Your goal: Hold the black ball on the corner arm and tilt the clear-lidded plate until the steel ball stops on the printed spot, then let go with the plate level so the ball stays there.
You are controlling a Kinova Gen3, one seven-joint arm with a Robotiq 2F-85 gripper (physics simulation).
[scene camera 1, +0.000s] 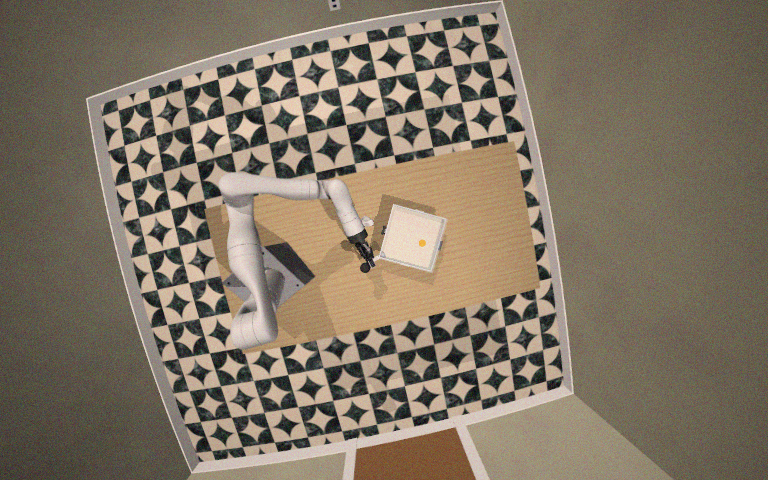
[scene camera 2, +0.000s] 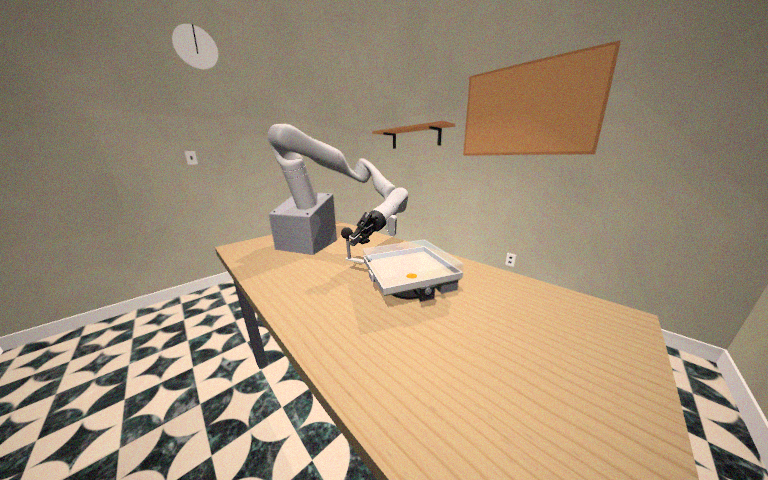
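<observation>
The square clear-lidded plate (scene camera 1: 439, 242) (scene camera 2: 420, 286) sits on its pivot stand in the middle of the wooden table (scene camera 1: 482, 196) (scene camera 2: 503, 371). An orange printed spot (scene camera 1: 421, 242) (scene camera 2: 412, 275) shows on its white floor. I cannot make out the steel ball in either view. The black ball (scene camera 1: 363, 268) (scene camera 2: 345, 233) tops a thin upright arm at the plate's corner nearest the robot. My gripper (scene camera 1: 368, 262) (scene camera 2: 352, 235) reaches down from the robot's side and is shut on the black ball. The plate looks close to level; a slight tilt cannot be told.
The robot's grey pedestal (scene camera 1: 291, 266) (scene camera 2: 302, 227) stands on the table end behind the plate. A wall shelf (scene camera 2: 413, 128) and a cork board (scene camera 2: 536, 100) hang on the far wall. The table edge runs close in front of the plate.
</observation>
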